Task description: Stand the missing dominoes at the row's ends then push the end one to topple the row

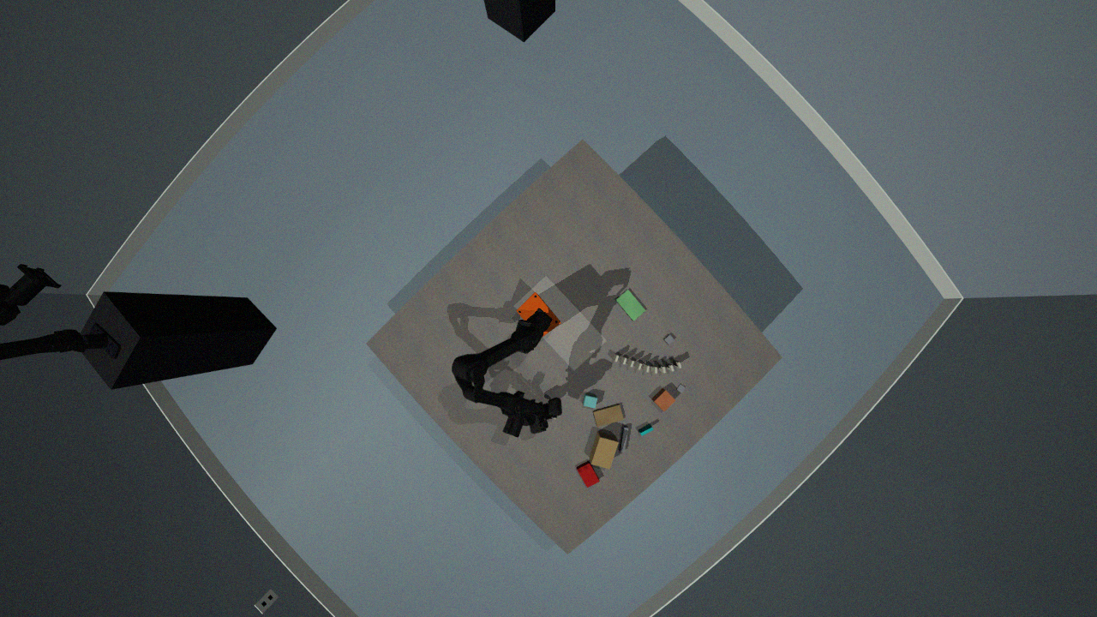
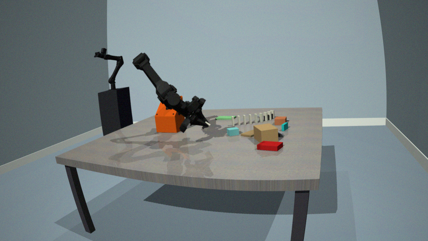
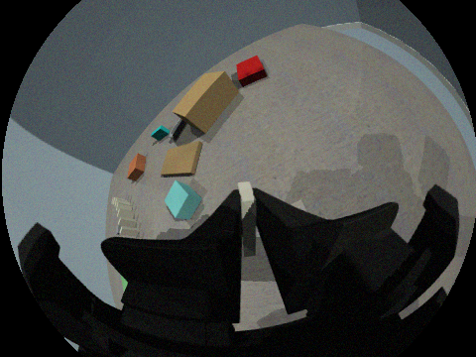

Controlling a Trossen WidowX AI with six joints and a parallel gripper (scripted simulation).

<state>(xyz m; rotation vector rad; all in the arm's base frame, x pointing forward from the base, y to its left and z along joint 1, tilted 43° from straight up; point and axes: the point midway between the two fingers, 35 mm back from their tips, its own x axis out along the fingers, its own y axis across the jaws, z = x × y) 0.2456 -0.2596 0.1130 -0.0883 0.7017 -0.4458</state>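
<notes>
Right now my gripper tip is 8 cm short of the cyan block, 13 cm to the right of it and 6 cm above it. Also, from my gripper tip: tan box 26 cm ahead, 1 cm to the left, 5 cm below; then flat tan slab 19 cm ahead, 13 cm to the left, 8 cm below; then red block 29 cm ahead, 12 cm to the right, 7 cm below.
</notes>
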